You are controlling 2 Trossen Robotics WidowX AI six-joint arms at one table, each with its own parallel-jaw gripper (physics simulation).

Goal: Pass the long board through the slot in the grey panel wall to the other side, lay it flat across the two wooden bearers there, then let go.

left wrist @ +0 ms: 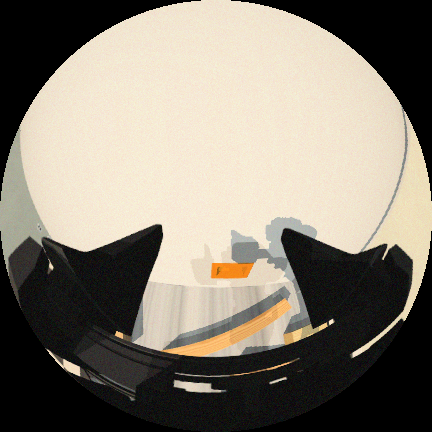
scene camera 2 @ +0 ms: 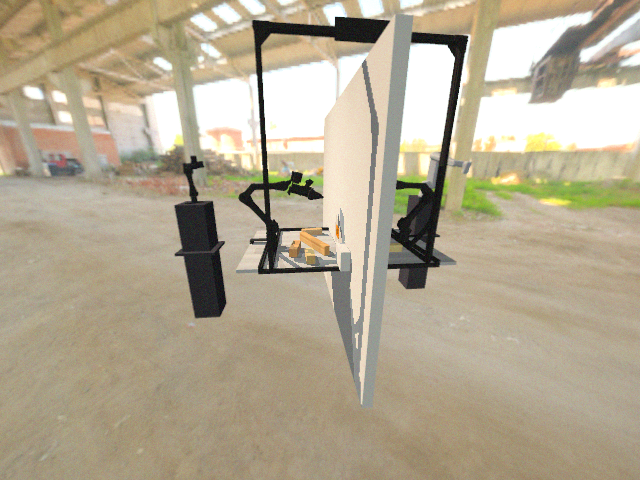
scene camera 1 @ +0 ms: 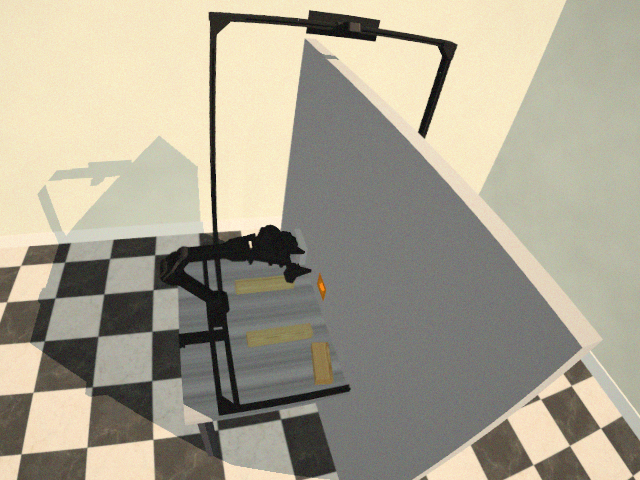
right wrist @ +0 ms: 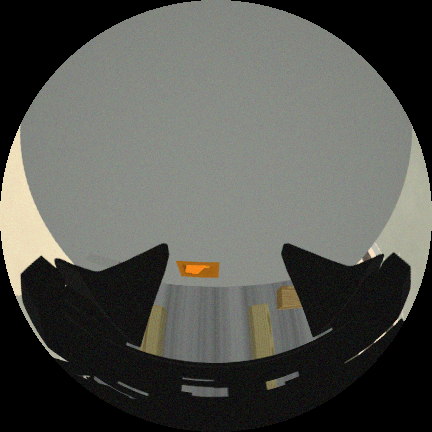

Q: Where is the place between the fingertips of my left gripper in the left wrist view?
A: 224, 232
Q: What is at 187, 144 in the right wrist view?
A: A grey panel wall.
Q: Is my left gripper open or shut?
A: Open.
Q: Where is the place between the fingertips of my right gripper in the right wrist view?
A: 227, 250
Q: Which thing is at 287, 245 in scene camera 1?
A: My right gripper.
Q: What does my right gripper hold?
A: Nothing.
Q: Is my right gripper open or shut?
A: Open.
